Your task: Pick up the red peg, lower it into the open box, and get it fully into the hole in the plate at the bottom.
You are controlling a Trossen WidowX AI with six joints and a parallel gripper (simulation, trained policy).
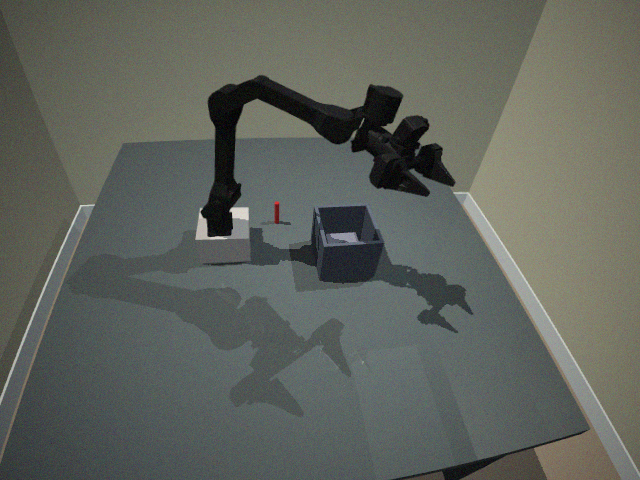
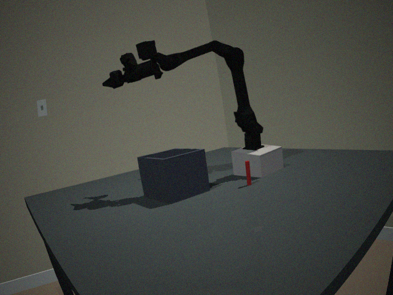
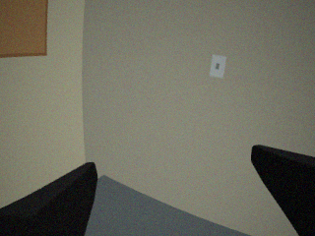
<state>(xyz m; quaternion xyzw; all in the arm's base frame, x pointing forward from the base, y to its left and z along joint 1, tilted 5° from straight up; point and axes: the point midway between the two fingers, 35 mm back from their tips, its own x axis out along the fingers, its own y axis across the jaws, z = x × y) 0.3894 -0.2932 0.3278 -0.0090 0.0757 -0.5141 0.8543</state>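
The red peg is 400 mm to the left of my gripper tip, 380 mm below it and 240 mm behind it. Round my gripper tip: plate (380 mm below, 220 mm to the left, 80 mm behind).
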